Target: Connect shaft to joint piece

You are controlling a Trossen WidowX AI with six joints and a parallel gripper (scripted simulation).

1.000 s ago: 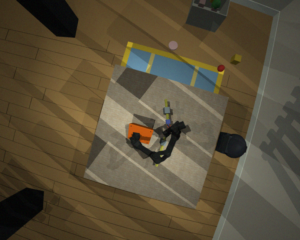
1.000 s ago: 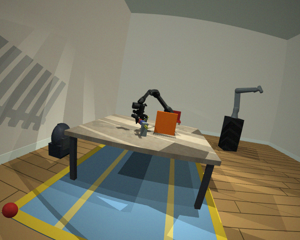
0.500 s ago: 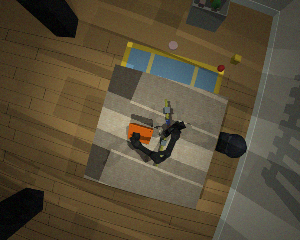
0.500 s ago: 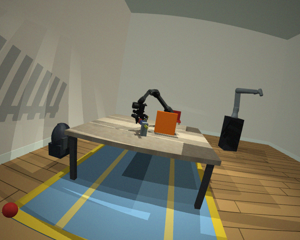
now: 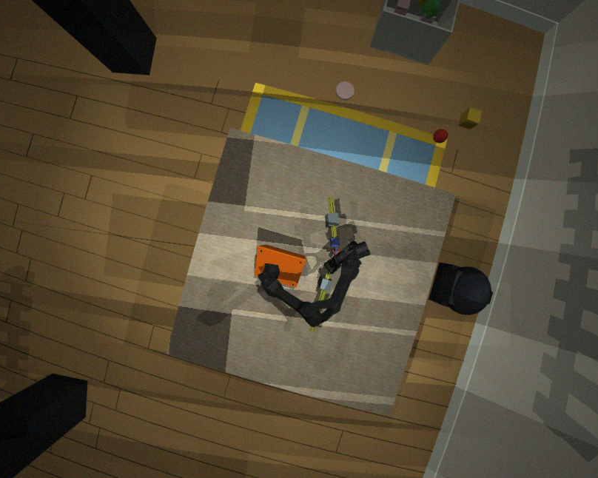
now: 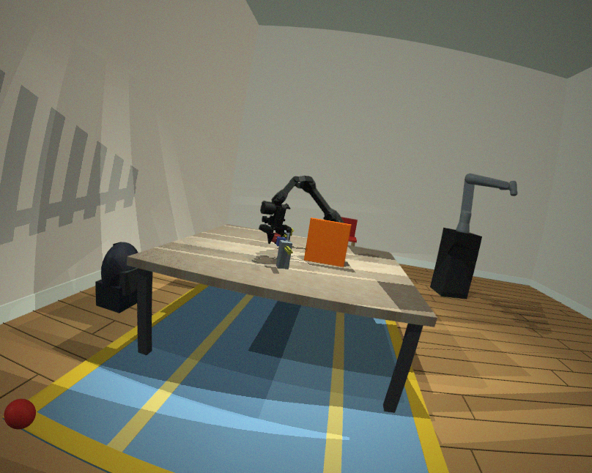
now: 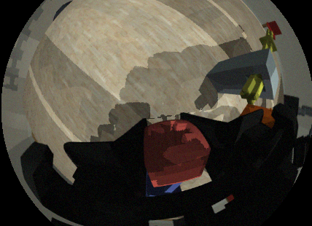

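Now: the red square joint piece 4 cm above my gripper tip, 2 cm to the left of it and 2 cm behind it.
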